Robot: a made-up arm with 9 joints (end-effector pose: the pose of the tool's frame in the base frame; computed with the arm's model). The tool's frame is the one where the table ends.
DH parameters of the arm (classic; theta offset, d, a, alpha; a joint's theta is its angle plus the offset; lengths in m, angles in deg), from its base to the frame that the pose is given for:
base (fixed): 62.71 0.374 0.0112 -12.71
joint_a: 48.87 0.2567 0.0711 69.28
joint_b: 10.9 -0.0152 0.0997 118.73
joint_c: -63.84 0.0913 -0.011 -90
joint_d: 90 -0.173 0.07 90
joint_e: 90 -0.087 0.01 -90
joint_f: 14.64 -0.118 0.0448 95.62
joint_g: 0 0.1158 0.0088 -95.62
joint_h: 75.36 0.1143 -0.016 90
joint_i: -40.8 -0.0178 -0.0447 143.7
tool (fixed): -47.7 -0.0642 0 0
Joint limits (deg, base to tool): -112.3..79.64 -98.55..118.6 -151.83..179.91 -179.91..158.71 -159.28..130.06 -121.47..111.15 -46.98..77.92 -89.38..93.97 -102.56..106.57
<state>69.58 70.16 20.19 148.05 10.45 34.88 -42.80 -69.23 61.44</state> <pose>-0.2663 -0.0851 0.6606 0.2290 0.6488 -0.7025 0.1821</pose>
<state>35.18 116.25 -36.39 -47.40 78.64 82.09 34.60 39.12 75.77</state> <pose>-0.1773 0.2373 0.7040 0.2381 0.1803 0.4982 -0.8140</pose>
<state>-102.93 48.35 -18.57 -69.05 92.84 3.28 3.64 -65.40 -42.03</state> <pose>0.1050 0.0433 0.4689 0.7437 0.0223 -0.5534 -0.3743</pose>
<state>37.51 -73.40 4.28 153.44 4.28 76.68 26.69 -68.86 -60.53</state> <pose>-0.0708 -0.0506 0.4214 0.7234 0.0241 0.1531 -0.6728</pose>
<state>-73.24 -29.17 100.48 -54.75 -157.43 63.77 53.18 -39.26 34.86</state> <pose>0.1968 0.4462 0.4682 0.5608 0.4929 -0.5640 -0.3528</pose>
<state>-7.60 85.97 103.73 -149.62 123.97 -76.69 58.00 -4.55 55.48</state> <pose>-0.2994 0.2875 0.7696 0.0587 0.7434 -0.2581 0.6142</pose>
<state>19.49 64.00 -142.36 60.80 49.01 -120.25 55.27 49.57 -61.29</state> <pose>-0.4191 0.2318 0.7919 0.7239 0.2468 -0.3204 -0.5589</pose>
